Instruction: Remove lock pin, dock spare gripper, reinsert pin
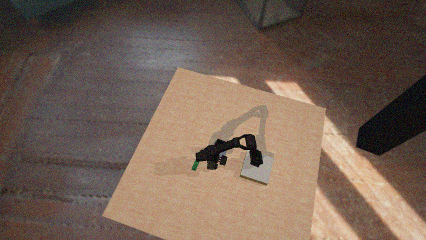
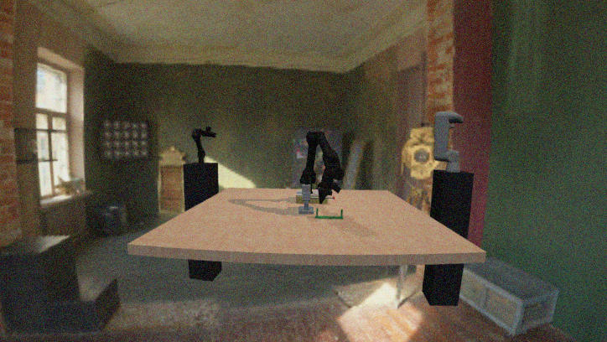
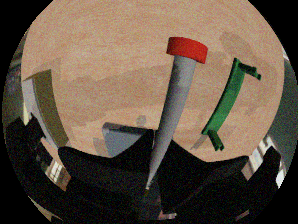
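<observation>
Right now the grey mount socket is 8 cm to the right of my gripper tip. Also, from my gripper tip: spare gripper: 8 cm to the right, 8 cm above; green pin cradle: 10 cm ahead, 5 cm to the left, 2 cm below.
</observation>
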